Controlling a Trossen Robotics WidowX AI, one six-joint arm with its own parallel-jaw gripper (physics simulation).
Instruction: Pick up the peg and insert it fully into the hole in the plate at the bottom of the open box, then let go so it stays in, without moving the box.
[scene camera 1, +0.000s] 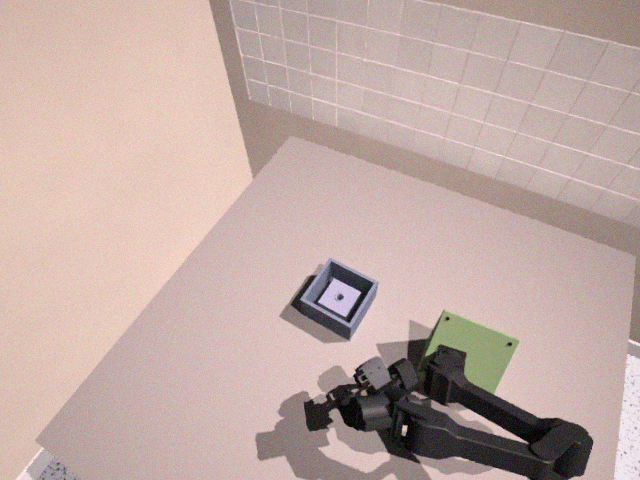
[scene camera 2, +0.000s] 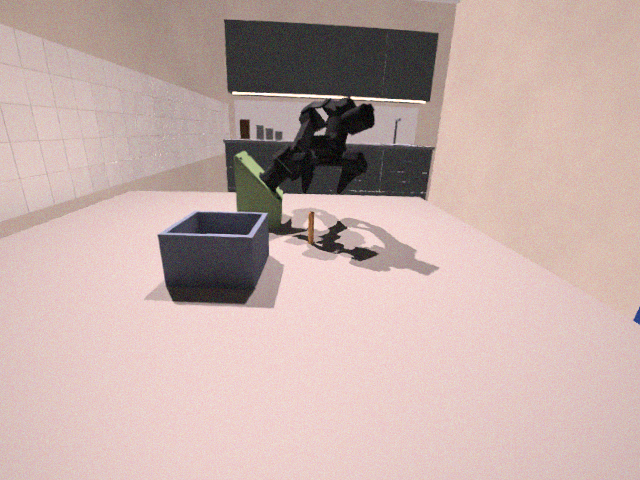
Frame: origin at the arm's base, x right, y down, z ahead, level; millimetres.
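Where they show: gripper, fingertip midpoint: (scene camera 2: 320, 193); arm's base, origin of the base link: (scene camera 1: 449, 360) (scene camera 2: 267, 183).
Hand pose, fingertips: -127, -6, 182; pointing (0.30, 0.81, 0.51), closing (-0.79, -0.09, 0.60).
Things, the pixels of their top centre, and the offset from my fingertips, as dx, dy, dz.
- orange-brown peg, middle of its top: (scene camera 2: 311, 212) +21, +47, +3
- blue-grey open box, middle of its top: (scene camera 2: 219, 222) (scene camera 1: 339, 290) +218, +29, +137
- pale plate, middle of its top: (scene camera 1: 339, 296) +218, +66, +137
The orange-brown peg (scene camera 2: 310, 227) stands upright on the table in scene camera 2. It does not show in scene camera 1, where the arm covers that area. The blue-grey open box (scene camera 1: 325, 316) (scene camera 2: 209, 260) stands upright on the table. In scene camera 1 the pale plate (scene camera 1: 328, 300) lies at its bottom, with an empty round hole (scene camera 1: 339, 297) near the plate's middle. My gripper (scene camera 1: 342, 393) (scene camera 2: 323, 191) is open and empty. In scene camera 2 its fingertips point down, above the peg's top and slightly to its right; the exact depth between them is unclear.
A green sloped block (scene camera 1: 483, 348) (scene camera 2: 257, 206) stands beside the arm, behind the box in scene camera 2. Part of the arm passes close over its sloped face. A tiled wall (scene camera 1: 439, 77) (scene camera 2: 77, 113) runs along one side. A blue object (scene camera 2: 637, 316) shows at the right edge.
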